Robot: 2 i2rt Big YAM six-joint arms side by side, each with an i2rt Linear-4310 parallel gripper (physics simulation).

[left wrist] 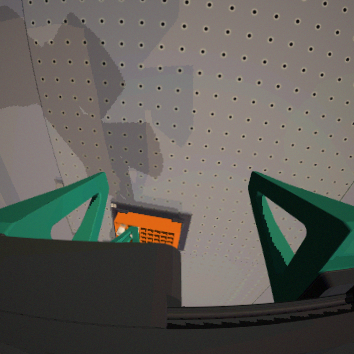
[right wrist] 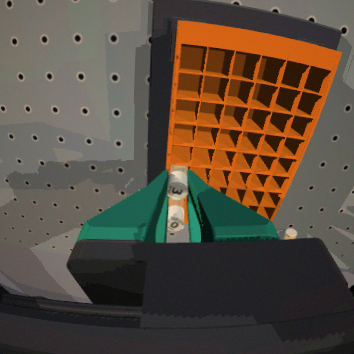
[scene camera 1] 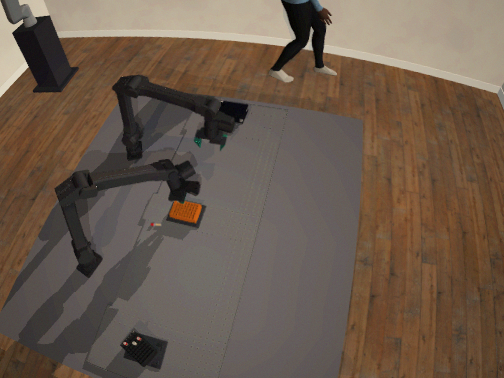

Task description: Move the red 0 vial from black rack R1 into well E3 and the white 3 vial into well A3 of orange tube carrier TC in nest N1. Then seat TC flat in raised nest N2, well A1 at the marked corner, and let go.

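Seen in the pictures: left gripper, between the fingertips: (left wrist: 177, 179) (scene camera 1: 210, 148); right gripper, between the fingertips: (left wrist: 134, 228) (right wrist: 177, 177) (scene camera 1: 182, 202); left arm's base, origin of its link: (scene camera 1: 134, 151); right arm's base, origin of its link: (scene camera 1: 90, 264).
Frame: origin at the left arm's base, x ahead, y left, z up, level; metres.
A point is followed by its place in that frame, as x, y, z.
Observation:
Orange carrier TC (scene camera 1: 185, 212) {0.241, -0.491, 0.045} (left wrist: 150, 220) {0.265, -0.441, 0.031} (right wrist: 250, 42) {0.296, -0.498, 0.049} sits in dark nest N1 (scene camera 1: 202, 213) {0.316, -0.498, 0.018} (left wrist: 185, 231) {0.314, -0.502, 0.019} (right wrist: 160, 100) {0.281, -0.440, 0.019}. My right gripper (scene camera 1: 181, 201) {0.237, -0.436, 0.051} (left wrist: 134, 228) {0.237, -0.436, 0.051} (right wrist: 177, 177) {0.237, -0.436, 0.051} is shut on the white 3 vial (right wrist: 177, 189) {0.240, -0.438, 0.068}, cap between the fingertips, over the carrier's near edge; its lower end is hidden. A whitish cap marked 0 (right wrist: 175, 219) {0.218, -0.428, 0.068} shows just behind it; its well cannot be told. My left gripper (scene camera 1: 210, 144) {0.411, -0.262, 0.181} (left wrist: 177, 179) {0.411, -0.262, 0.181} is open and empty, high up, apart from the carrier. Black rack R1 (scene camera 1: 141, 351) {-0.040, -1.091, 0.046} holds red and white caps. Raised nest N2 cannot be told for certain.
A tan-and-red vial (scene camera 1: 156, 224) {0.094, -0.510, 0.024} (right wrist: 291, 233) {0.114, -0.513, 0.021} is on the table left of the carrier in the scene view. The rack is on a dark plate (scene camera 1: 159, 351) {0.028, -1.096, 0.019} at the front. A black box-like object (scene camera 1: 235, 111) {0.598, 0.096, 0.055} is behind the left gripper. A person (scene camera 1: 300, 30) is at the back.

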